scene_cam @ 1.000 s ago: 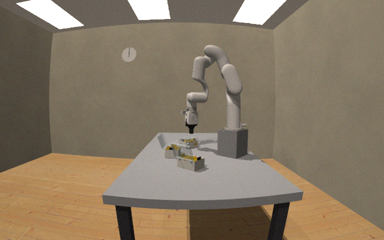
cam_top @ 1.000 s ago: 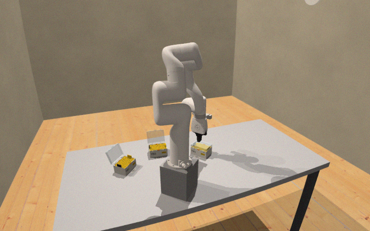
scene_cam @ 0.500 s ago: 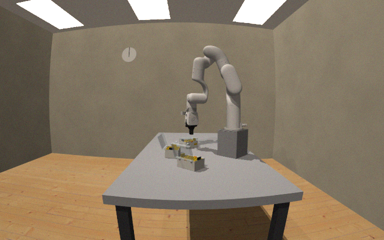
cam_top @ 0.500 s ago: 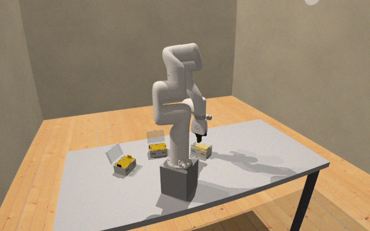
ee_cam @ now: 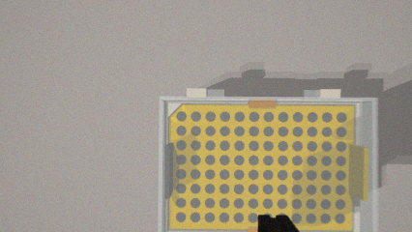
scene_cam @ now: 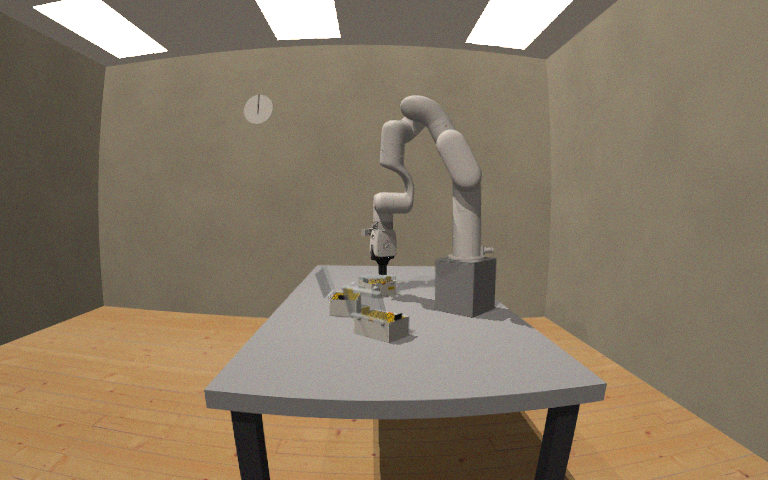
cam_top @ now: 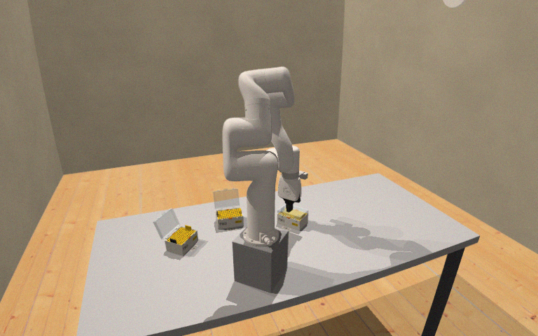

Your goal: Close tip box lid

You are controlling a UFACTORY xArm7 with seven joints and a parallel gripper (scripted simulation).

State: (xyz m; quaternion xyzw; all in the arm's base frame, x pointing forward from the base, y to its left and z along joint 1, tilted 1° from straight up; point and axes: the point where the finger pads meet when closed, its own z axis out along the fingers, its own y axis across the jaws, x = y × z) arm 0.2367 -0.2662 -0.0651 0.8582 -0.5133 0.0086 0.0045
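Right now the clear lid is 4 cm below my hand, 3 cm to the right of it and 2 cm ahead of it. Round my hand: tip box: 6 cm below, 3 cm to the right, 2 cm ahead; TB1 label: 10 cm below, 2 cm to the left, 1 cm behind.
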